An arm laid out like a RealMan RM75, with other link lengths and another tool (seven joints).
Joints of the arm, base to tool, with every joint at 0 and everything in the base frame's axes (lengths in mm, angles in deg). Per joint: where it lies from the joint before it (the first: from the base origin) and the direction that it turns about. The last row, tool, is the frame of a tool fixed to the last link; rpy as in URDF.
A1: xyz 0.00 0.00 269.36 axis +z
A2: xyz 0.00 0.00 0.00 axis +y
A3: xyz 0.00 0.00 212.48 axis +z
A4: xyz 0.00 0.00 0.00 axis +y
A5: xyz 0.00 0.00 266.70 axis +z
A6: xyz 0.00 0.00 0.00 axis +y
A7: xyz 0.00 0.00 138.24 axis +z
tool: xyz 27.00 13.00 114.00 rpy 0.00 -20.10 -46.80
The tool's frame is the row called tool.
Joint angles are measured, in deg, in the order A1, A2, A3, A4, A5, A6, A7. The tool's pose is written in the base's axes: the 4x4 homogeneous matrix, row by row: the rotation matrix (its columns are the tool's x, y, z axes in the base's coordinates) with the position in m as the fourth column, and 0 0 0 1 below. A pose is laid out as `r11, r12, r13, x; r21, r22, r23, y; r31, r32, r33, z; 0, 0, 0, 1`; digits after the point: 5 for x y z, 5 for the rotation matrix.
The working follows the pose.
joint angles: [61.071 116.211 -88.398 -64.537 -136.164 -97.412 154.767]
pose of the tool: 0.94269, 0.30000, 0.14607, 0.06516; 0.31775, -0.94073, -0.11857, 0.35154; 0.10184, 0.15818, -0.98214, -0.08449; 0, 0, 0, 1
Where each joint sits with the arm in this pose, in the base's axes (m; each line is computed from the numbers above, not from the rounded line before):
A1: 0.0000 0.0000 0.2694
A2: 0.0000 0.0000 0.2694
A3: 0.0922 0.1668 0.1755
A4: 0.0922 0.1668 0.1755
A5: -0.0673 0.3759 0.1309
A6: -0.0673 0.3759 0.1309
A7: -0.0035 0.3756 0.0082
the tool: 0.0652 0.3515 -0.0845

